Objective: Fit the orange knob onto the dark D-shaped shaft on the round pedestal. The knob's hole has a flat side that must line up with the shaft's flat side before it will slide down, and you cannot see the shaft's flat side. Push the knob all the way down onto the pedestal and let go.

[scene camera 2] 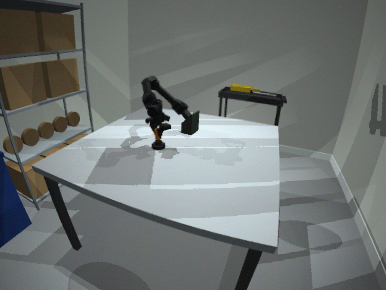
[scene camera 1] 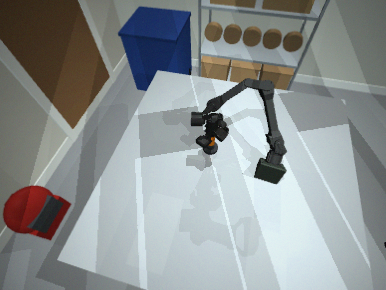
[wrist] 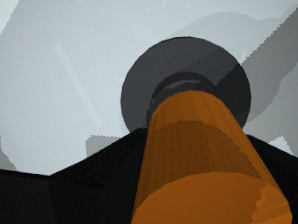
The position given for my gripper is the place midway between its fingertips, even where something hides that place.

Note:
I see my gripper (wrist: 192,140) and an orange knob (wrist: 196,156).

